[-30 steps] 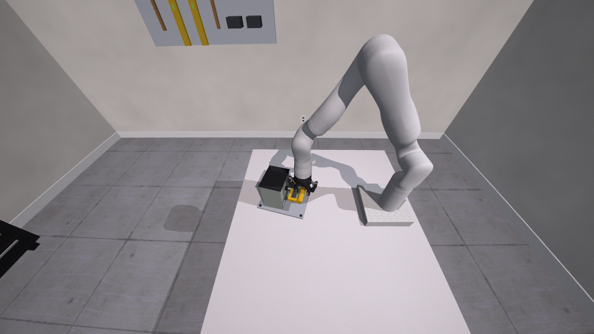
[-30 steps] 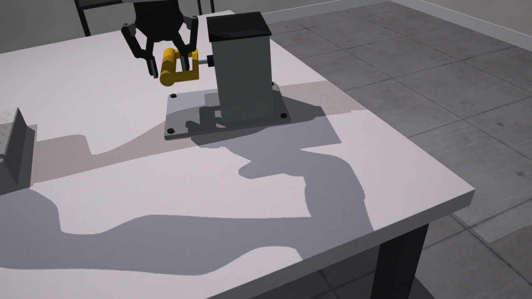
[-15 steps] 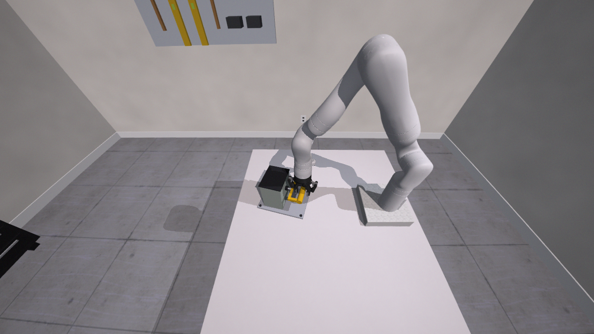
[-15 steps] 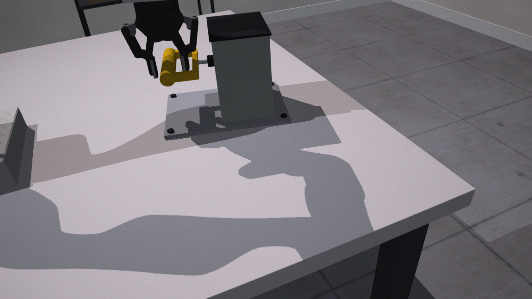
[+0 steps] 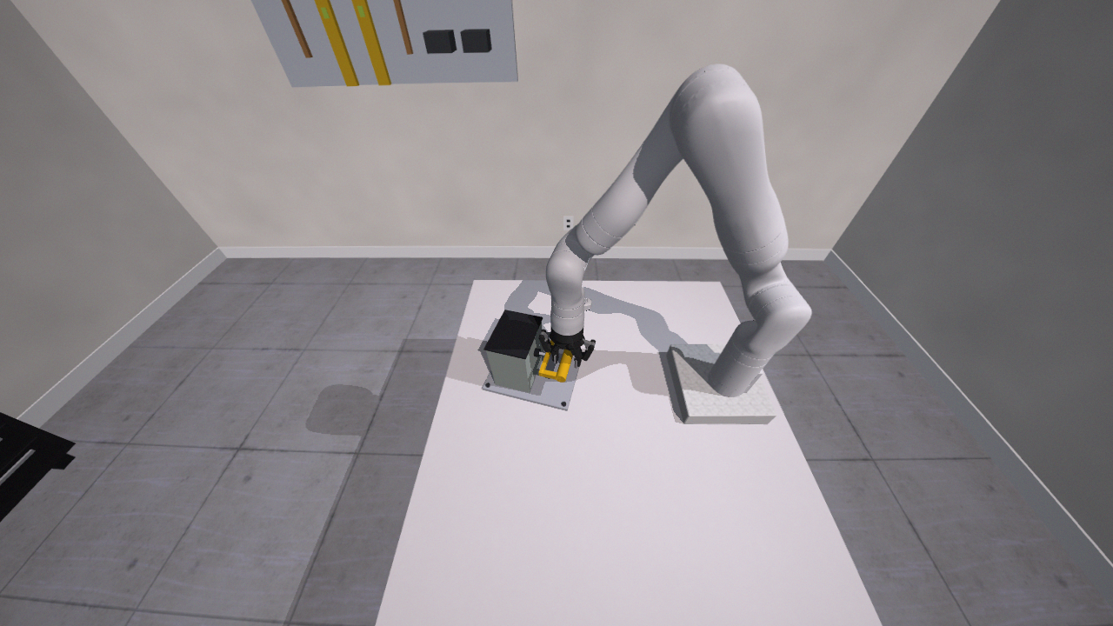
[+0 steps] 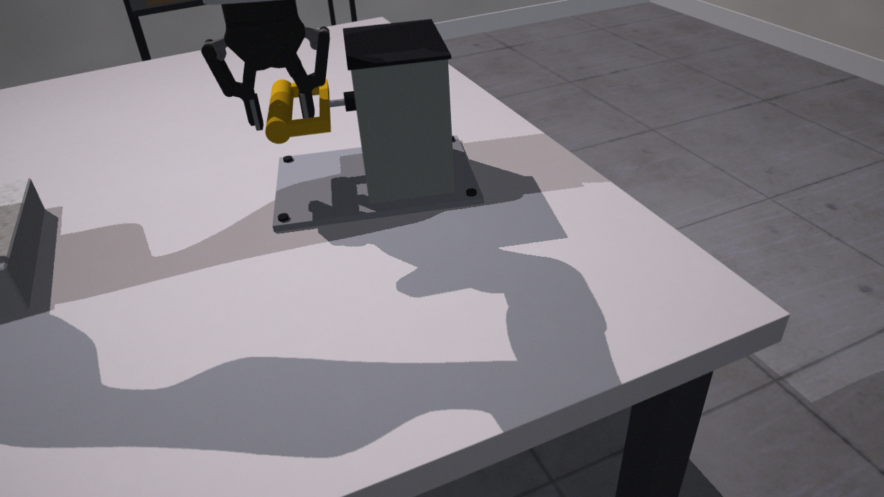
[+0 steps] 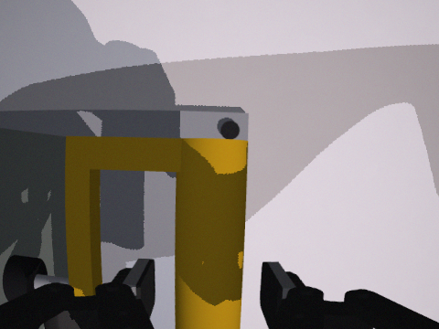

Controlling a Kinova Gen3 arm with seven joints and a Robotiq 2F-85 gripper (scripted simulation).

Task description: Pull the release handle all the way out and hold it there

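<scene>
The grip is 5 cm ahead of my hand and 1 cm to the right of it.
</scene>
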